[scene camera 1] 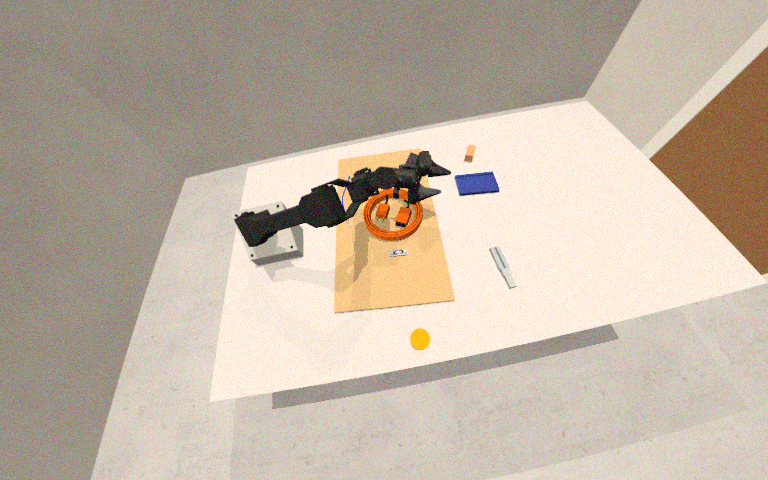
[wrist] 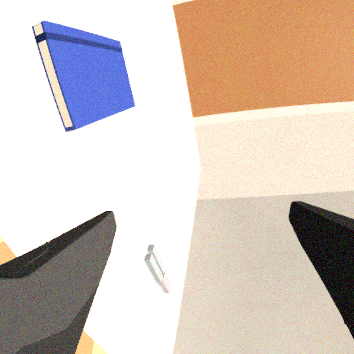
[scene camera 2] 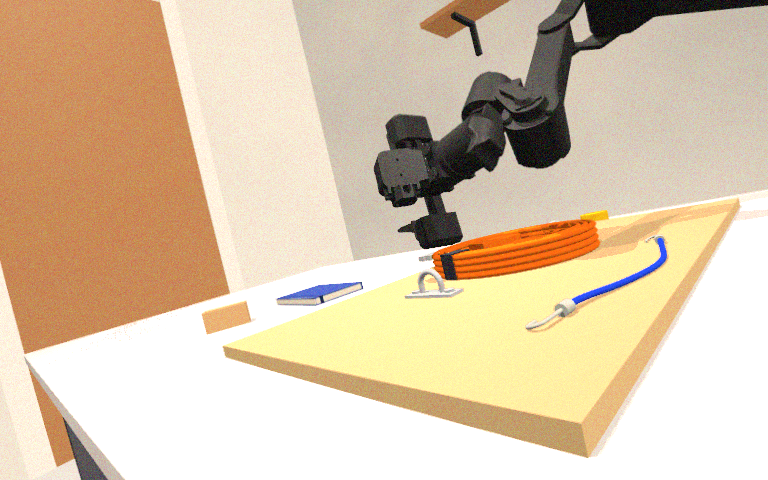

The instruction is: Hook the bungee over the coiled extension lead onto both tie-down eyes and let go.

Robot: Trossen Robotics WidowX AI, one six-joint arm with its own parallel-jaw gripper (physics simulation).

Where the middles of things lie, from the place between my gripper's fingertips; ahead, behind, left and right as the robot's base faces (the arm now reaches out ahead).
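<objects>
Orange coiled extension lead (scene camera 2: 534,247): 170 mm behind my hand, 20 mm to the left of it, 100 mm below. Small tan block (scene camera 2: 225,317): 190 mm left of my hand, 200 mm ahead, 110 mm below.
</objects>
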